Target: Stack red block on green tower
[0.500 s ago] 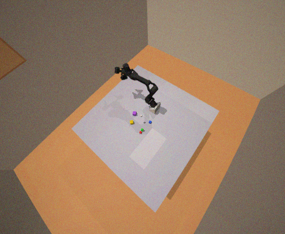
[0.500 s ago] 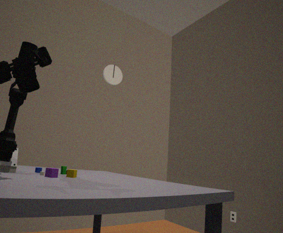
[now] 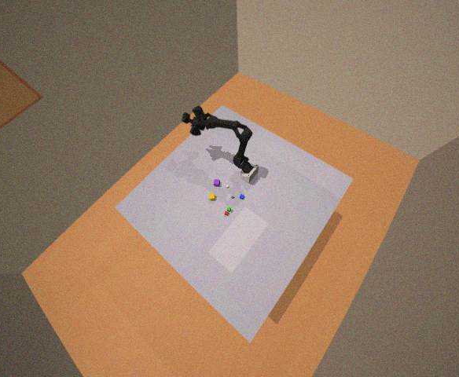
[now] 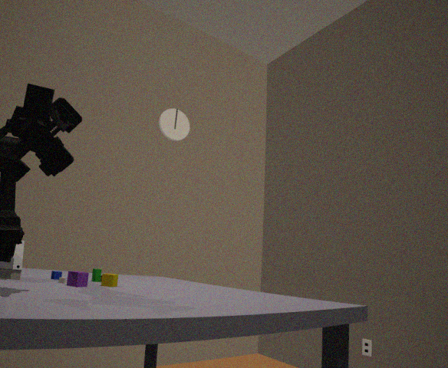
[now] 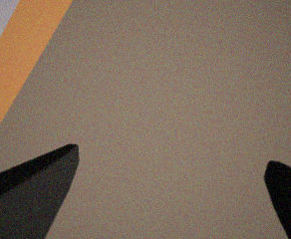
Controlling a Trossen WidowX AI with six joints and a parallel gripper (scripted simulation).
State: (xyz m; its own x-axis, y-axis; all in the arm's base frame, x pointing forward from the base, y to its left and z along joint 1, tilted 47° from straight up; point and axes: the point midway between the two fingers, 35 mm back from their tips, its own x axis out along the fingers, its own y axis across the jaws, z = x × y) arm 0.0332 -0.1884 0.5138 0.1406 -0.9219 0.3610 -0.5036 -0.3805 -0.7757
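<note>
My gripper tip is now 60 cm to the right of the red block, 30 cm short of it and 26 cm above it. Also, from my gripper tip: blue block 61 cm to the left, 26 cm below, 13 cm ahead; purple block 39 cm to the left, 25 cm below, 17 cm ahead; yellow block 44 cm to the left, 27 cm ahead, 25 cm below.
</note>
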